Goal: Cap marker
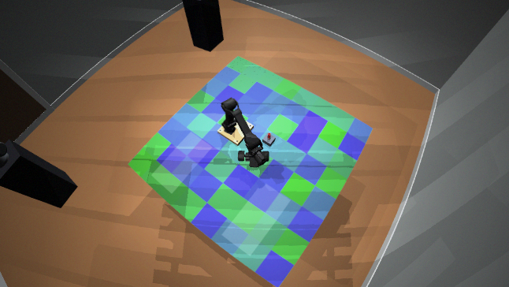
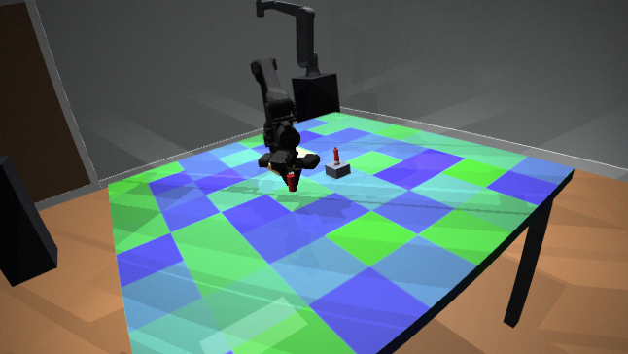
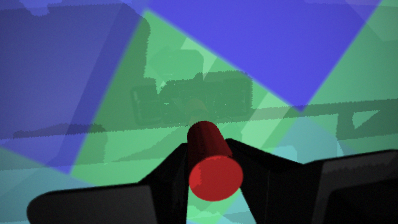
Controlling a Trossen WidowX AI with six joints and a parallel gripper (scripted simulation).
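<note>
My gripper tip is now 200 mm to the right of the red marker and 40 mm below it. Round my gripper tip: red cap: 10 mm above; dark holder block: 200 mm to the left, 20 mm below.
</note>
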